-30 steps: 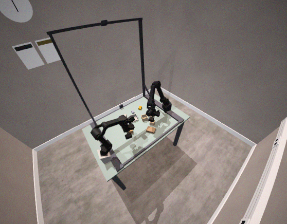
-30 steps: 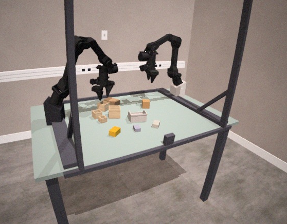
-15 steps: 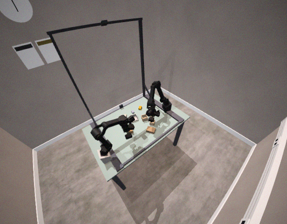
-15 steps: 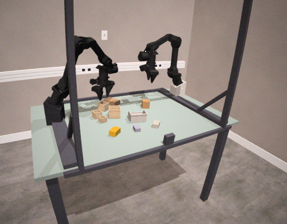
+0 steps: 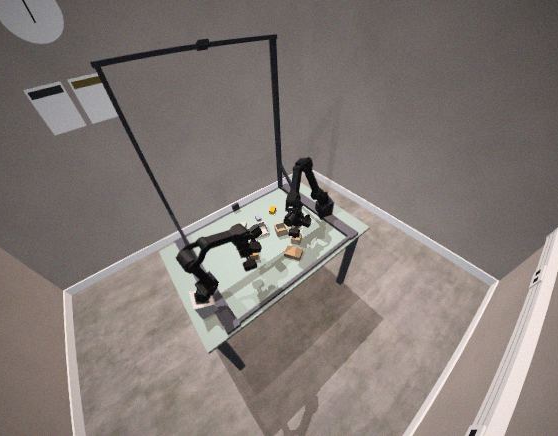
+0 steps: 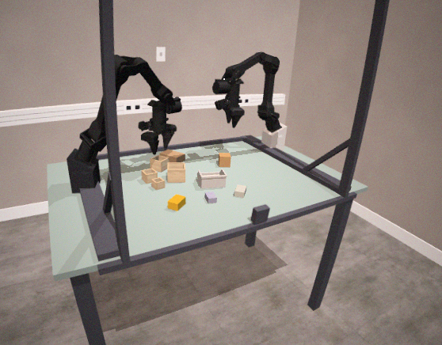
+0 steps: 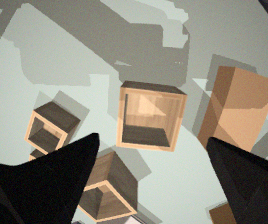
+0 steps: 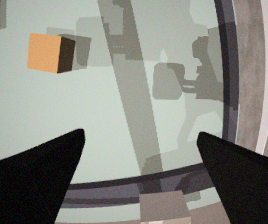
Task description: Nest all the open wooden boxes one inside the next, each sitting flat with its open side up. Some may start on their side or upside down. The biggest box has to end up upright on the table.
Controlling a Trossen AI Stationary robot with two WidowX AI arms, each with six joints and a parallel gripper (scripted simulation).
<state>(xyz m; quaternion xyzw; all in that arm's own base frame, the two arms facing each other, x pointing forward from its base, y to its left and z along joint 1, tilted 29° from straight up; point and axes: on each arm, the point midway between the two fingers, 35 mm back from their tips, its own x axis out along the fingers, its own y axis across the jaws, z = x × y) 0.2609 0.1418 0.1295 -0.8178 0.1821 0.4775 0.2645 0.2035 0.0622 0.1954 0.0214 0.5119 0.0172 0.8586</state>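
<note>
My left hand is 100 mm above the flat brown box, 90 mm to the left of it and 60 mm short of it. The rest, counted from my left hand: cream block: 360 mm behind, 160 mm to the right, 100 mm below; then orange cube: 270 mm to the right, 100 mm behind, 90 mm below; then purple block: 340 mm behind, 100 mm below, 40 mm to the right.
</note>
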